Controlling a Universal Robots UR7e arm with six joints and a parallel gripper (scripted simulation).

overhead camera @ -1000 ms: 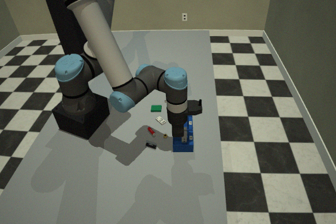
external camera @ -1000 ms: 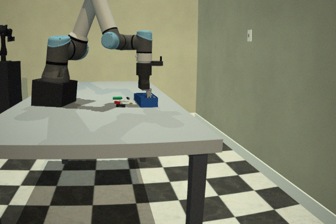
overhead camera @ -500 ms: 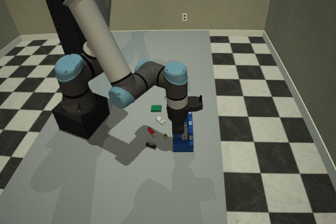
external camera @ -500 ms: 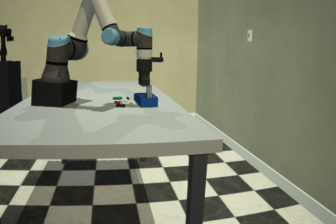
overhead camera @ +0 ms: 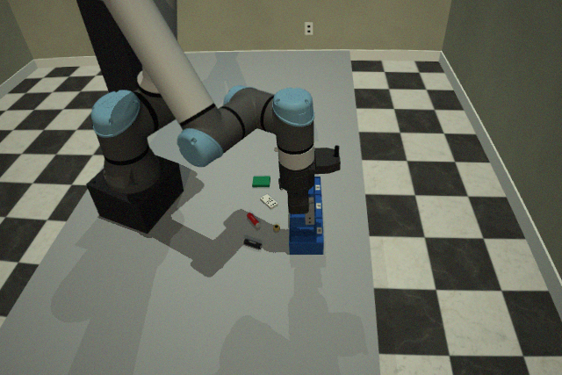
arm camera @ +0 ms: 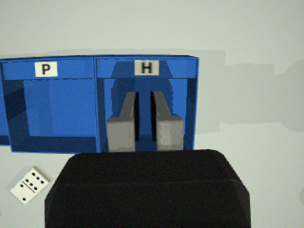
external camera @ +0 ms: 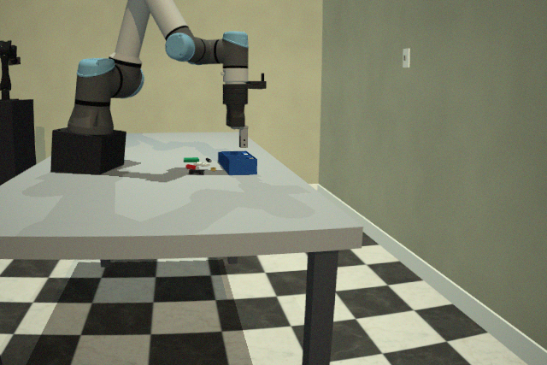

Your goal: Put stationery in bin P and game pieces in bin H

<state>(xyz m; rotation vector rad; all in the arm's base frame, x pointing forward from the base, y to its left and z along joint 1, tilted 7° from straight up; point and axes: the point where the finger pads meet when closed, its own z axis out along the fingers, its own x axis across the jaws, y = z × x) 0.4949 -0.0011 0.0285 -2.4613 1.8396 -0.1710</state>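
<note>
Now: hand 3 cm past the blue bin row, 8 cm to the right of it and 7 cm above it. The rest, counted from my hand: yellow ring (9 cm behind, 2 cm to the left, 9 cm below); then white domino (14 cm behind, 10 cm to the left, 9 cm below); then red cylinder (16 cm behind, 2 cm to the left, 9 cm below).
</note>
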